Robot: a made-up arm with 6 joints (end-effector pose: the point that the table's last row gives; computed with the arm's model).
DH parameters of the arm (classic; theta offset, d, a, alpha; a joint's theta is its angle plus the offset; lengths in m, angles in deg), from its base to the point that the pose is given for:
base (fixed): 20.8 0 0.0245 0
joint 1: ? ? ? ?
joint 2: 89.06 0 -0.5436 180
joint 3: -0.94 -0.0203 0.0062 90
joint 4: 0 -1.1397 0.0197 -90
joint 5: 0 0.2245 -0.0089 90
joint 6: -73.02 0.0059 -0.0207 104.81
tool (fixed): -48.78 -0.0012 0 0
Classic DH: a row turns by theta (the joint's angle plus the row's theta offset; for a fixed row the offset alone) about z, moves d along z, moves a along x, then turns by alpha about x.
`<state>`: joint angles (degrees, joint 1 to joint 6).
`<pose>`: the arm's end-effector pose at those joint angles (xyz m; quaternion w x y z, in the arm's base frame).
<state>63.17 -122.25 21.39 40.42 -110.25 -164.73</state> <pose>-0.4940 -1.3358 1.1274 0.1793 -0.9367 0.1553 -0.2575</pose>
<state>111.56 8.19 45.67 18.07 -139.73 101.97</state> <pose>-0.1570 0.9971 2.1101 0.4376 0.8192 -0.1097 -0.3541</pose>
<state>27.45 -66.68 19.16 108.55 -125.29 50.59</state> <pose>-0.5684 -0.2246 2.2292 0.7209 0.0266 0.6698 -0.1760</pose>
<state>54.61 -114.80 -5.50 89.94 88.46 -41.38</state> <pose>-0.5976 -0.8750 1.6051 0.1385 -0.6133 -0.7759 0.0519</pose>
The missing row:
joint 1: -20.8 0.8432 0.0101 -90
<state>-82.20 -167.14 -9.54 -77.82 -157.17 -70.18</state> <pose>-0.1419 1.0632 0.9674 0.9425 0.1074 0.2811 -0.1456</pose>
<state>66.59 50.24 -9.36 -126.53 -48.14 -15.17</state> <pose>0.1929 0.8391 0.1129 0.1102 0.7787 0.5829 0.2042</pose>
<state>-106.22 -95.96 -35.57 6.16 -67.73 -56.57</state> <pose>-0.1956 0.0443 1.7644 0.7722 0.2487 -0.2622 -0.5226</pose>
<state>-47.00 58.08 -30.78 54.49 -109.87 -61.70</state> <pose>0.3867 -0.5686 0.0063 0.0869 -0.2438 -0.8469 0.4644</pose>
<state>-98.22 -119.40 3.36 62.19 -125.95 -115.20</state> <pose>0.1099 1.2372 1.4222 0.2420 0.0571 -0.9055 -0.3438</pose>
